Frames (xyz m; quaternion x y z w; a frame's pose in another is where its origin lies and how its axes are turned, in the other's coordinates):
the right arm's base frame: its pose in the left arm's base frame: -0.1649 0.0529 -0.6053 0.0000 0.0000 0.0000 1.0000
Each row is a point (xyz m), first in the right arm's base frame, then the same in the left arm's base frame.
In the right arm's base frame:
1: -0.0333 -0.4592 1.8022
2: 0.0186 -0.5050 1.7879
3: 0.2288 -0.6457 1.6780
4: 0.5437 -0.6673 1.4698
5: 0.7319 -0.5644 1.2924
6: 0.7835 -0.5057 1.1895
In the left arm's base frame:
1: -0.1982 -0.4063 1.1969
2: -0.1463 -0.4521 1.1826
3: 0.0639 -0.5928 1.0727
4: 0.3788 -0.6144 0.8645
5: 0.5670 -0.5115 0.6871
6: 0.6186 -0.4528 0.5842

